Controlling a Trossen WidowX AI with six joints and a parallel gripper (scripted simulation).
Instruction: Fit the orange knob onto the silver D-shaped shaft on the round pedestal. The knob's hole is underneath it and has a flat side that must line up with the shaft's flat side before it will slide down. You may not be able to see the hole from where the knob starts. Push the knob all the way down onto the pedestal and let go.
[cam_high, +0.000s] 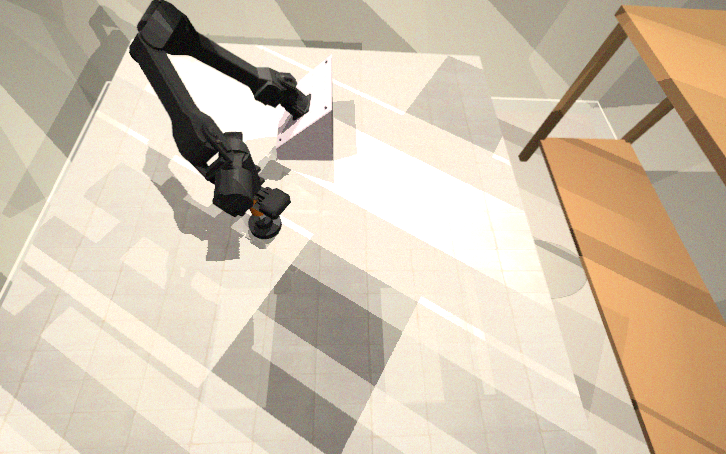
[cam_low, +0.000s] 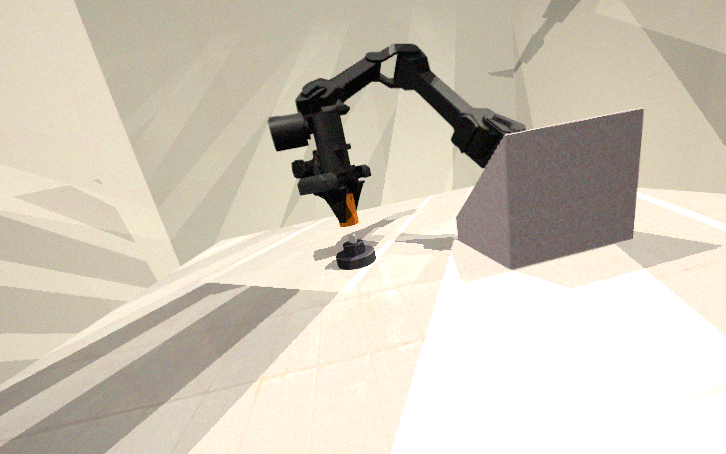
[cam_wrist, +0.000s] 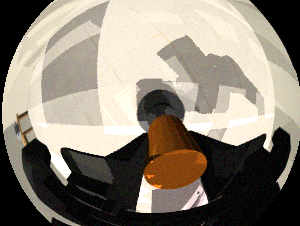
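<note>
The orange knob lies 30 mm above my gripper tip. From my gripper tip the other things lie so: black round pedestal: 60 mm below.
</note>
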